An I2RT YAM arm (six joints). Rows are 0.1 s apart.
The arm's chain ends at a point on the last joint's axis. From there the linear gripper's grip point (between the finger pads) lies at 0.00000 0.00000 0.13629 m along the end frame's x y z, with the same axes.
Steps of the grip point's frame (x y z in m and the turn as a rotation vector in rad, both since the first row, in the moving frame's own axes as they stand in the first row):
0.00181 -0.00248 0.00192 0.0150 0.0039 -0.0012
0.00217 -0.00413 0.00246 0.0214 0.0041 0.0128
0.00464 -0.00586 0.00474 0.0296 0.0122 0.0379
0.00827 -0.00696 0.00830 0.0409 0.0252 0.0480
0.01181 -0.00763 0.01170 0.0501 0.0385 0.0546
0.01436 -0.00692 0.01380 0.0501 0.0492 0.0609
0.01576 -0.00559 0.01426 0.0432 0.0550 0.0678
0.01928 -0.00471 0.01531 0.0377 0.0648 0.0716
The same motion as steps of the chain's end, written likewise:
0.00128 -0.00044 0.00194 0.0150 0.0039 -0.0012
0.00159 -0.00122 0.00249 0.0214 0.0041 0.0128
0.00290 -0.00186 0.00481 0.0296 0.0122 0.0379
0.00470 -0.00147 0.00846 0.0409 0.0252 0.0480
0.00638 -0.00095 0.01197 0.0501 0.0385 0.0546
0.00746 -0.00031 0.01414 0.0501 0.0492 0.0609
0.00808 0.00003 0.01459 0.0432 0.0550 0.0678
0.01028 0.00010 0.01569 0.0377 0.0648 0.0716

